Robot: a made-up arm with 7 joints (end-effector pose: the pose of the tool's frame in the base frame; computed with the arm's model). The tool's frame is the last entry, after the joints.
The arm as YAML. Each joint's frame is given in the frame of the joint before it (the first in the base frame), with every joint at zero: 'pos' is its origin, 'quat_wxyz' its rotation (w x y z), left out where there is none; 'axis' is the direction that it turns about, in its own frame. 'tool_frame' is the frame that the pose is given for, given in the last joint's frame.
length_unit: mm
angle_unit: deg
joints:
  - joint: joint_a
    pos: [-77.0, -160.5, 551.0]
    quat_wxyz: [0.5, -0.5, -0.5, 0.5]
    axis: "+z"
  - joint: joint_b
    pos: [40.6, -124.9, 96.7]
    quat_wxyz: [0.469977, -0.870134, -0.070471, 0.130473]
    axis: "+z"
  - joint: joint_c
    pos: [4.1, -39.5, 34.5]
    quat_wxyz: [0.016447, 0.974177, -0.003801, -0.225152]
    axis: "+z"
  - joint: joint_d
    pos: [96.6, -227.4, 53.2]
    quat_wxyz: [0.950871, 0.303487, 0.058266, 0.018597]
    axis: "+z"
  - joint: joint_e
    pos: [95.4, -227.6, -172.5]
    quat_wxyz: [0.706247, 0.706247, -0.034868, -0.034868]
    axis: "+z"
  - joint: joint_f
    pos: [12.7, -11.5, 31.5]
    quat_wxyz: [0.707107, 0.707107, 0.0, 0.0]
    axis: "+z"
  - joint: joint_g
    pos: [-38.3, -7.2, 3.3]
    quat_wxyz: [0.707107, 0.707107, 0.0, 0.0]
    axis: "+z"
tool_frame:
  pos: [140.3, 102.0, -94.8]
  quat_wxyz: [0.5, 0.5, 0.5, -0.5]
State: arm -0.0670 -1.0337 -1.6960 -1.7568 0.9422 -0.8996 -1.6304
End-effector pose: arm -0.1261 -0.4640 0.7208 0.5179 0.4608 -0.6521 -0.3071
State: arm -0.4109 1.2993 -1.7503 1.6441 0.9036 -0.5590 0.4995
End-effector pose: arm -0.1104 -0.5315 0.7494 0.3498 0.4417 -0.7275 -0.3916
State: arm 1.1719 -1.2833 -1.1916 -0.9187 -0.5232 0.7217 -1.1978
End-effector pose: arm 0.3230 -0.2668 0.6931 0.5676 -0.4821 -0.5753 -0.3381
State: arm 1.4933 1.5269 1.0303 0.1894 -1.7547 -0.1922 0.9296
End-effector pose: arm 0.2464 0.1847 0.6820 0.4879 0.8381 -0.0088 0.2438
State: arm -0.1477 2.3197 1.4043 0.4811 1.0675 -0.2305 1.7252
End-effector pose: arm 0.4412 -0.2865 0.7442 0.8661 -0.3177 -0.1995 -0.3302
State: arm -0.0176 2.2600 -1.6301 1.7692 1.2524 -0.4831 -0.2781
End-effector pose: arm -0.4533 -0.2697 0.6889 0.0016 -0.2134 0.9763 -0.0367
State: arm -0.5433 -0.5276 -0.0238 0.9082 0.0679 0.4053 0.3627
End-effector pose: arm -0.1745 0.3507 0.6165 0.8938 -0.0051 -0.0669 0.4434
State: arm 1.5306 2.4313 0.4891 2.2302 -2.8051 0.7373 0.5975
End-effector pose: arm -0.0831 0.3196 0.4738 0.6890 0.2785 0.6610 0.1045
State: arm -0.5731 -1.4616 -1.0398 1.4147 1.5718 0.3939 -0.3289
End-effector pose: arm -0.2280 0.2465 0.8117 0.3258 0.5105 0.7564 0.2474
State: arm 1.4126 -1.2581 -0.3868 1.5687 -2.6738 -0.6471 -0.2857
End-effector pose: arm -0.2367 -0.2272 0.2178 0.4296 0.4765 0.0095 -0.7670
